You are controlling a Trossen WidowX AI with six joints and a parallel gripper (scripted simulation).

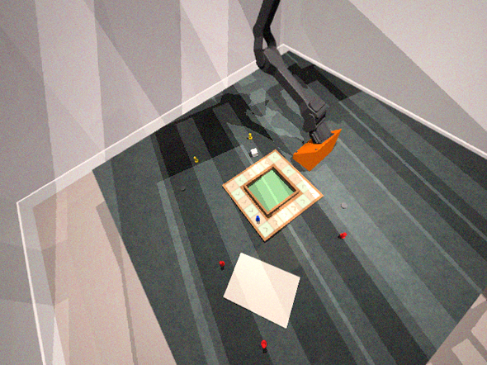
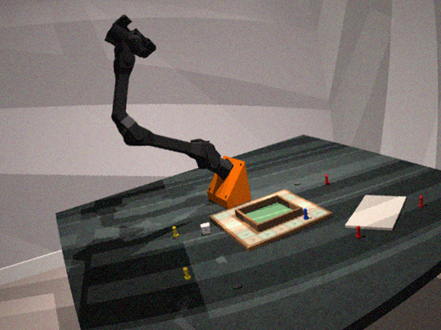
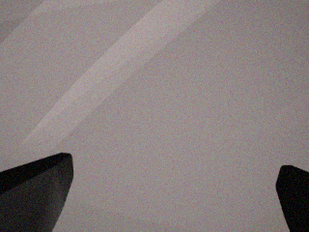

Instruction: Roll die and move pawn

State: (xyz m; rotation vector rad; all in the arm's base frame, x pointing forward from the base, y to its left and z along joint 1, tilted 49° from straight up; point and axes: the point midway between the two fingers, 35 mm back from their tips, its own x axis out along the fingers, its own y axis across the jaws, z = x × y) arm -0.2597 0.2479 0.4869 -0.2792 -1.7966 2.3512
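Right now my gripper tip is 41 cm short of the white die, 3 cm to the right of it and 65 cm above it. From my gripper tip the other things lie so: blue pawn 56 cm ahead, 29 cm to the left, 64 cm below; then white sheet 68 cm ahead, 48 cm to the left, 66 cm below; then green dice tray 46 cm ahead, 22 cm to the left, 66 cm below.
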